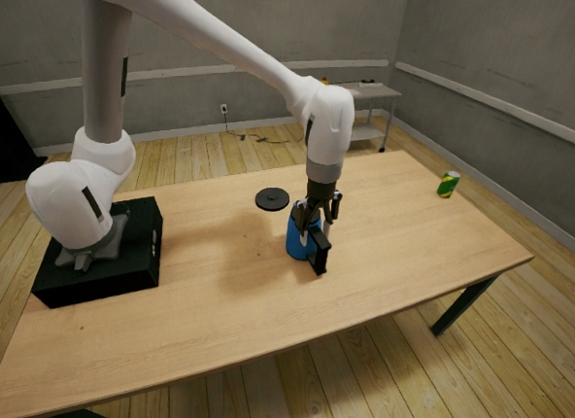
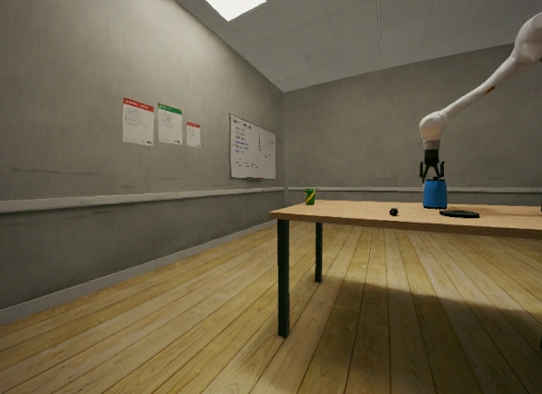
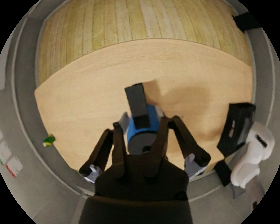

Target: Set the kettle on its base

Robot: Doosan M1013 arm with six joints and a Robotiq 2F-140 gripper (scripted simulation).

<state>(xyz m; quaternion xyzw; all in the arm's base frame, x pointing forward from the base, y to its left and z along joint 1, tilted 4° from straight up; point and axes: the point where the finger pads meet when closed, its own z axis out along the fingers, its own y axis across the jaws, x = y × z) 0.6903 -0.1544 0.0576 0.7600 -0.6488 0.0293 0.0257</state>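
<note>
My gripper is now 30 mm to the right of the blue kettle and 50 mm above it. Also, from my hand: black round base 60 mm behind, 360 mm to the left, 130 mm below.
</note>
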